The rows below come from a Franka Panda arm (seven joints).
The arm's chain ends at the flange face. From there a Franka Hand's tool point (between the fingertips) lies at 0.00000 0.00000 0.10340 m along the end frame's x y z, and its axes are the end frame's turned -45 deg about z.
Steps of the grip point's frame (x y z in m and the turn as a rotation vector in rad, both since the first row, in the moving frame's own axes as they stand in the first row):
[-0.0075 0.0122 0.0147 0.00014 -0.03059 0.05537]
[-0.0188 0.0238 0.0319 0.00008 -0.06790 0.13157]
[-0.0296 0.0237 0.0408 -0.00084 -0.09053 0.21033]
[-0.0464 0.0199 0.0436 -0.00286 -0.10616 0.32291]
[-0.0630 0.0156 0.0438 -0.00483 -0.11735 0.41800]
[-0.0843 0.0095 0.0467 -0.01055 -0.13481 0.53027]
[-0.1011 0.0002 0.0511 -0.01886 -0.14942 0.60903]
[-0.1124 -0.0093 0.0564 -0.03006 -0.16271 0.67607]
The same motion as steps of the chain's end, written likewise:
[0.0056 0.0118 0.0147 -0.02153 -0.02173 0.05537]
[0.0088 0.0255 0.0321 -0.04796 -0.04807 0.13157]
[0.0030 0.0318 0.0412 -0.06461 -0.06342 0.21033]
[-0.0101 0.0403 0.0442 -0.07709 -0.07304 0.32291]
[-0.0237 0.0486 0.0445 -0.08639 -0.07956 0.41800]
[-0.0415 0.0586 0.0476 -0.10279 -0.08787 0.53027]
[-0.0588 0.0629 0.0522 -0.11899 -0.09232 0.60903]
[-0.0725 0.0631 0.0578 -0.13631 -0.09380 0.67607]

